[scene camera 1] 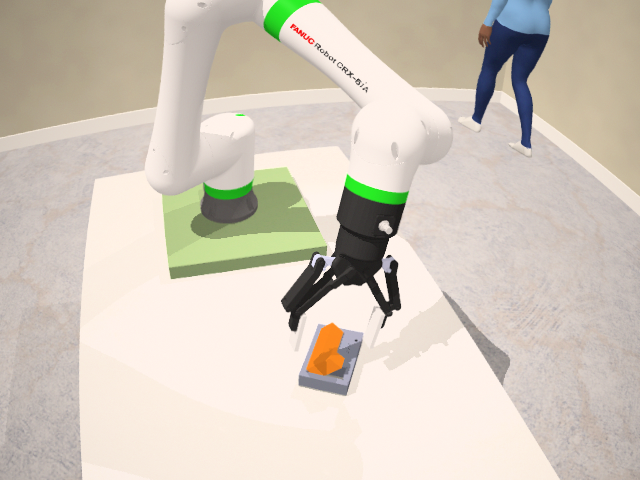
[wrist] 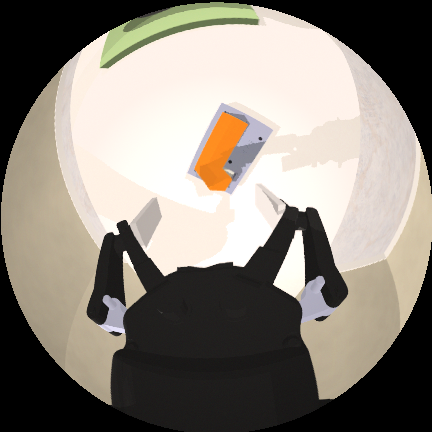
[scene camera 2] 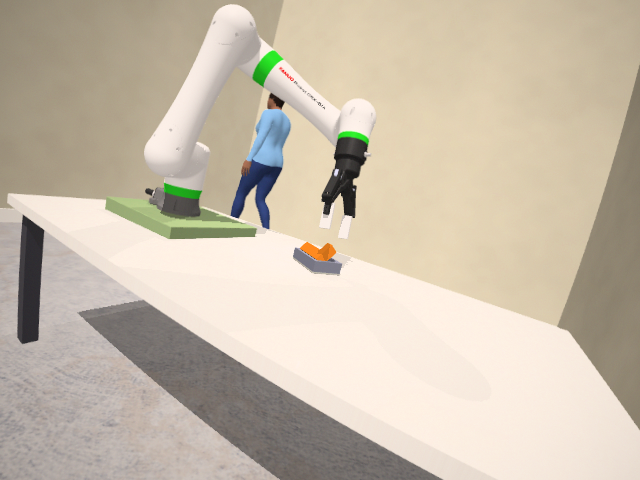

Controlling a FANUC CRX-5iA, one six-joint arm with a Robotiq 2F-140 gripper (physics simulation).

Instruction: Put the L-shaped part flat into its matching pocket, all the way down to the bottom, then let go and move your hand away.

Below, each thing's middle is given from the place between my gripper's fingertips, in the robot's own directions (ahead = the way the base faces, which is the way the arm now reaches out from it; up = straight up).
I see my gripper 60 mm above the orange L-shaped part (scene camera 1: pixel 324 360), 50 mm past it and 10 mm to the right of it. The rest, counted from my hand: grey pocket block (scene camera 1: pixel 338 382) (100 mm below, 50 mm behind, 20 mm to the left).
